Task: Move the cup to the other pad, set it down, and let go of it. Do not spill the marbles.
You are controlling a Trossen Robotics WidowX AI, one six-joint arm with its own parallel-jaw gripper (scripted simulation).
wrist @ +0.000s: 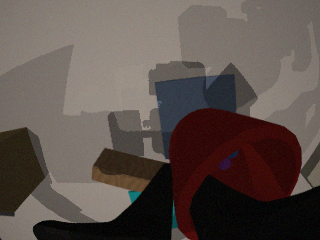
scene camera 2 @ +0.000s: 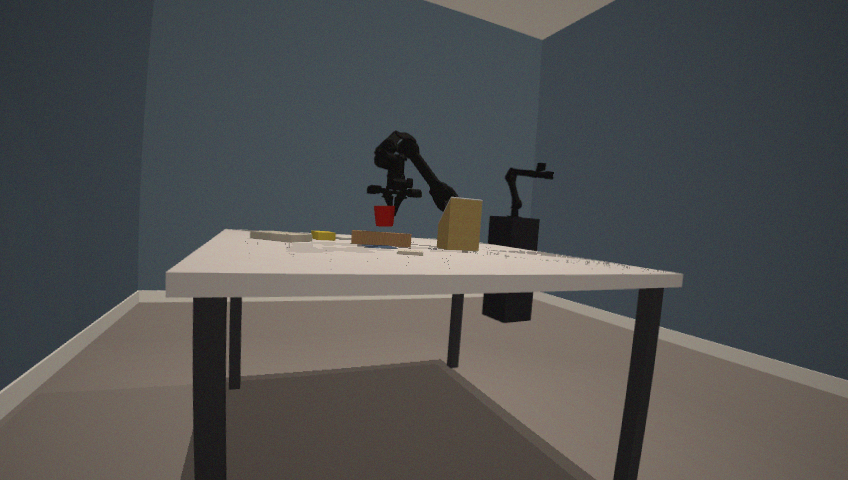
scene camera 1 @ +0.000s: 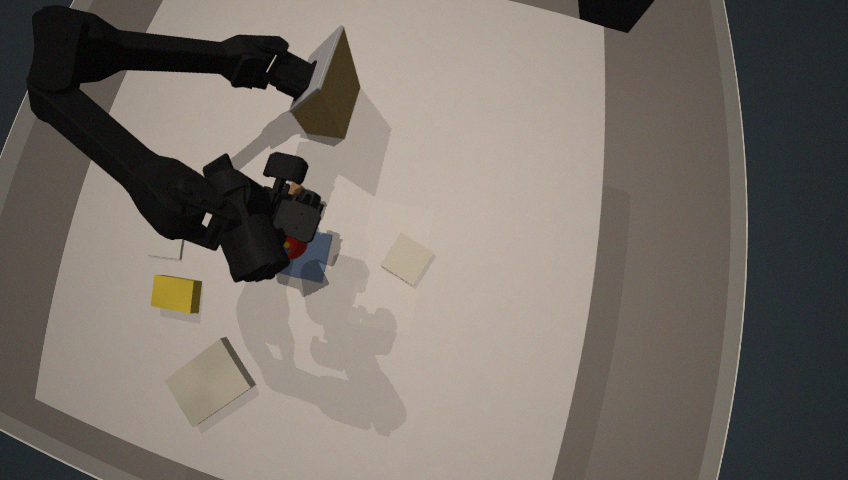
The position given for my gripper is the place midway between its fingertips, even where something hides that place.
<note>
In view: my gripper [scene camera 1: 290, 224], a red cup [wrist: 268, 164], a cream tile [scene camera 1: 406, 258] and a cream slab [scene camera 1: 211, 380].
My gripper is seen too in the wrist view [wrist: 176, 169] and in scene camera 2 [scene camera 2: 392, 216]. The wrist view does not show the cream tile: it is out of frame.
</note>
